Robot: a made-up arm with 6 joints.
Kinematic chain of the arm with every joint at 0, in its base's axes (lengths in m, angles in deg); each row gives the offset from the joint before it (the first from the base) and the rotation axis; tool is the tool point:
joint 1: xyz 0 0 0.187 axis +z
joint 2: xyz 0 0 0 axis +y
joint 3: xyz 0 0 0.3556 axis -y
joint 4: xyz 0 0 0 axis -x
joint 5: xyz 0.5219 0 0 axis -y
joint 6: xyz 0 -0.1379 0 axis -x
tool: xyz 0 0 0
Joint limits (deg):
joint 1: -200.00..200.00
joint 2: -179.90..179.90
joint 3: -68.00..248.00
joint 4: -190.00..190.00
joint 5: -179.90..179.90
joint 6: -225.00..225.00
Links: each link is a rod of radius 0.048 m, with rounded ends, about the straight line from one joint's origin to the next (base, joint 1, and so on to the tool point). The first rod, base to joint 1, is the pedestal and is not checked.
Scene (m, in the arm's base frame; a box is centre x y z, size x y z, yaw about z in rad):
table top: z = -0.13
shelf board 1: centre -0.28 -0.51 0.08 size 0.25 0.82 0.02 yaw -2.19
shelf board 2: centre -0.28 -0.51 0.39 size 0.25 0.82 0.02 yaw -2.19
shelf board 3: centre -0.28 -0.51 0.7 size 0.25 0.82 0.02 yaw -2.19
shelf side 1: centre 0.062 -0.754 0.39 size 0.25 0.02 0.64 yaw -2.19
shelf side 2: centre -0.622 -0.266 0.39 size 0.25 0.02 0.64 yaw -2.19
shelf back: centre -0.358 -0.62 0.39 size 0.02 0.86 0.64 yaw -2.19
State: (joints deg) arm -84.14 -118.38 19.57 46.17 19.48 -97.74
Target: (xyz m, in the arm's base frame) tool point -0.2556 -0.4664 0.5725
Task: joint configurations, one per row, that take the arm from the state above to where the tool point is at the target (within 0.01 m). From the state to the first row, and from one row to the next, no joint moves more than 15 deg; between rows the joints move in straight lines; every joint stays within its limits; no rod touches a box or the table.
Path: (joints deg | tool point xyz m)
1: -86.01 -104.45 10.74 44.46 19.48 -97.74 | -0.1437 0.6455 0.5294
2: -87.87 -90.52 1.91 42.75 19.48 -97.74 | -0.1187 0.4671 0.7012
3: -89.74 -76.58 -6.92 41.04 19.48 -97.74 | -0.1051 0.2489 0.7904
4: -91.60 -62.65 -15.75 39.33 19.48 -97.74 | -0.1060 0.0260 0.7912
5: -93.47 -48.72 -24.58 37.62 19.48 -97.74 | -0.1196 -0.1677 0.7119
6: -95.34 -34.79 -33.41 35.91 19.48 -97.74 | -0.1407 -0.3051 0.5725
7: -99.15 -23.58 -24.59 36.27 19.48 -97.74 | -0.1704 -0.3585 0.5853
8: -102.96 -12.38 -15.77 36.63 19.48 -97.74 | -0.2087 -0.4133 0.5856
9: -106.77 -1.17 -6.96 36.99 19.48 -97.74 | -0.2556 -0.4664 0.5724

